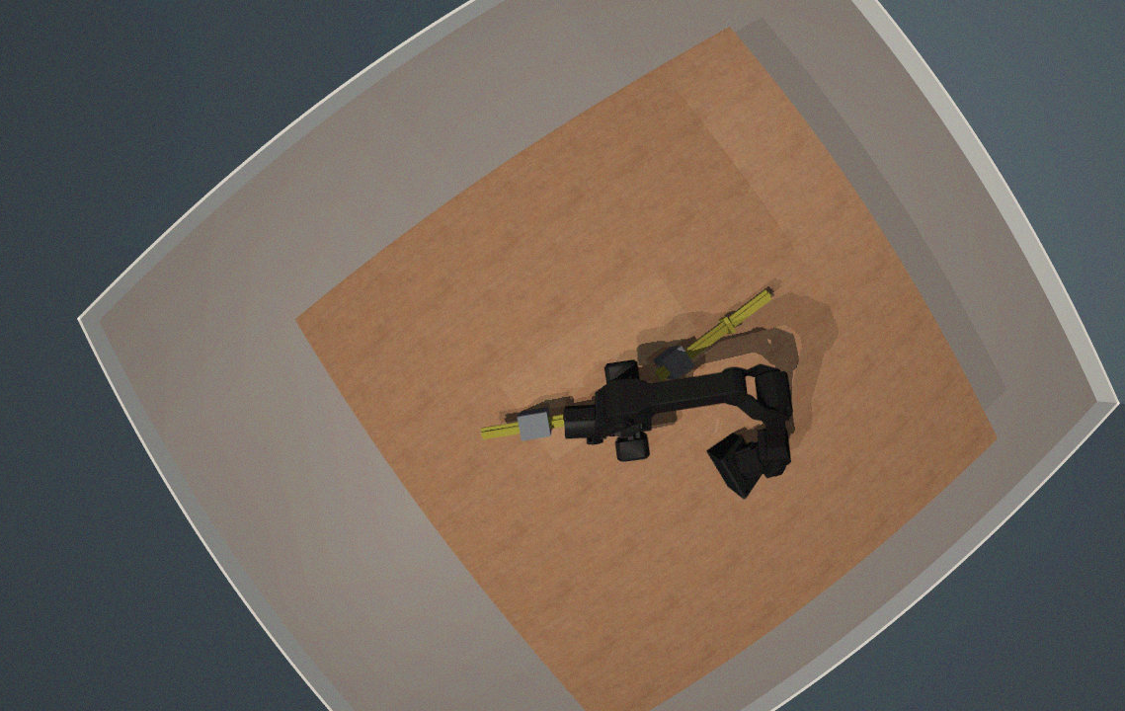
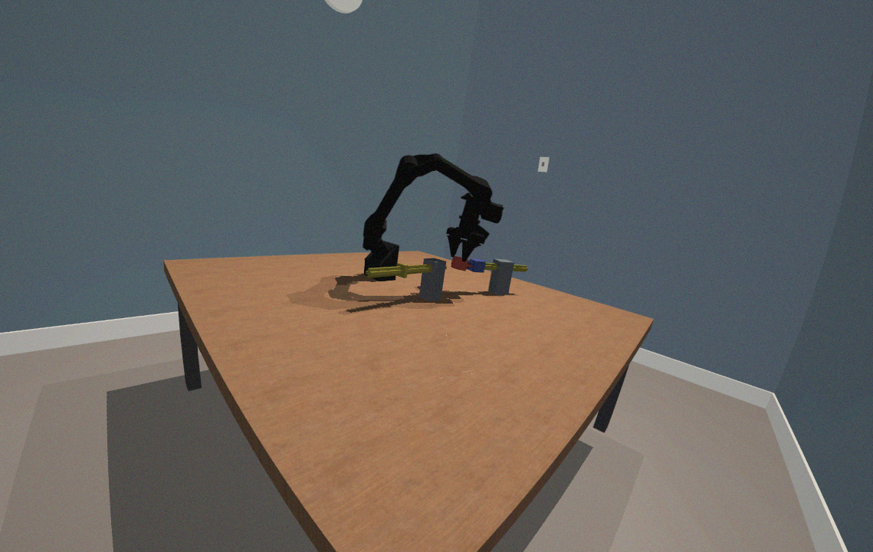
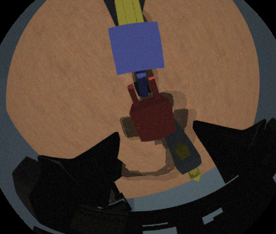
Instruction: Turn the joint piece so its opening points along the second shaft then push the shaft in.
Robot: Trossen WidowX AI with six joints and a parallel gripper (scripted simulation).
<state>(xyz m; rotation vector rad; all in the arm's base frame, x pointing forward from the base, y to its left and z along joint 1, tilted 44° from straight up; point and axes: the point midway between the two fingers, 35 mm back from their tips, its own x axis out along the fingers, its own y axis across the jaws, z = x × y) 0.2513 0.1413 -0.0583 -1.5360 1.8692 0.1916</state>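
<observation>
The red square joint piece lies 2 cm to the left of my gripper tip and 2 cm below it.
</observation>
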